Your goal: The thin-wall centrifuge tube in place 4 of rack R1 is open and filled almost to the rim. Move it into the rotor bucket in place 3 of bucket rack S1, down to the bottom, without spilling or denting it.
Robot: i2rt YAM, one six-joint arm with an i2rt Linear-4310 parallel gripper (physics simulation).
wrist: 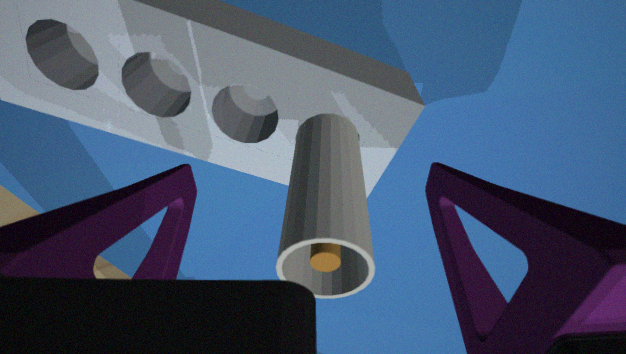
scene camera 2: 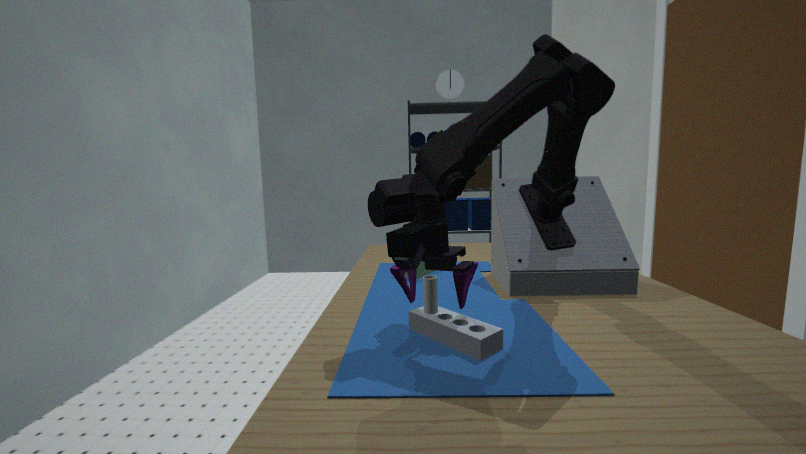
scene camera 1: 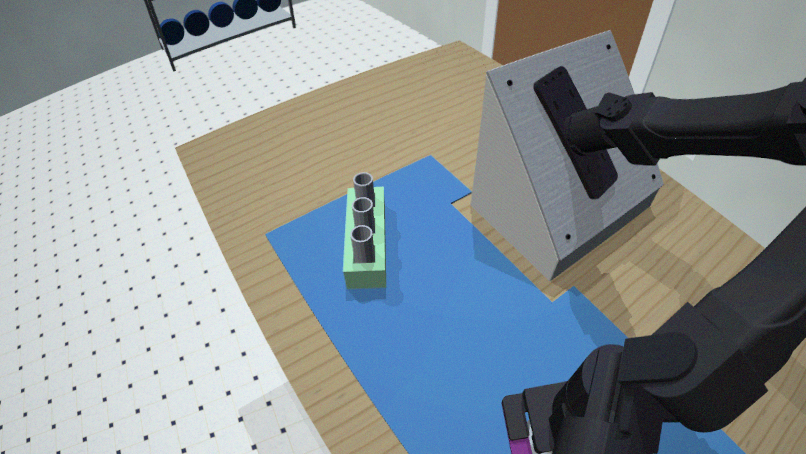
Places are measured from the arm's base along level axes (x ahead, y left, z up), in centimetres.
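Pixels of known places: gripper, fingertip midpoint: (wrist: 311,176) (scene camera 2: 436,304); arm's base at its link origin: (scene camera 2: 545,215) (scene camera 1: 576,133).
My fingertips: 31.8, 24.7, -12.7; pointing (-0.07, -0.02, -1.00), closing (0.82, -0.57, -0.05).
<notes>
Ahead of a thing's pixels: the offset from my fingertips to its middle, as dx, dy, dz. "spot": to the spot under its first point. Level surfaces: height alone.
The open grey tube @(+1.1, +0.5, +0.8) (scene camera 2: 430,294) (wrist: 327,190) stands upright in the end place of the white rack R1 @(-1.9, +4.6, -2.6) (scene camera 2: 445,335) (wrist: 300,90); the rack's other three places are empty. A small orange-brown disc shows inside its mouth; the liquid level cannot be told. My gripper (scene camera 2: 437,304) (wrist: 311,176) is open, its purple fingers apart on either side of the tube, with gaps on both sides. In scene camera 1 part of one finger shows at the bottom edge. The green bucket rack S1 @(spot: +2.8, -33.4, -1.8) (scene camera 1: 364,279) holds three grey hollow buckets, the middle one @(-2.5, -40.0, +0.7) (scene camera 1: 363,218) among them. Place numbers cannot be read.
Both racks stand on a blue mat @(dz -4.3) (scene camera 1: 451,338) (scene camera 2: 366,383) on the wooden table @(dz -4.6) (scene camera 1: 282,129) (scene camera 2: 298,406). A grey wedge-shaped mount (scene camera 1: 507,163) (scene camera 2: 575,281) carries the arm's base beside the mat. In scene camera 2, S1 is mostly hidden behind the gripper.
</notes>
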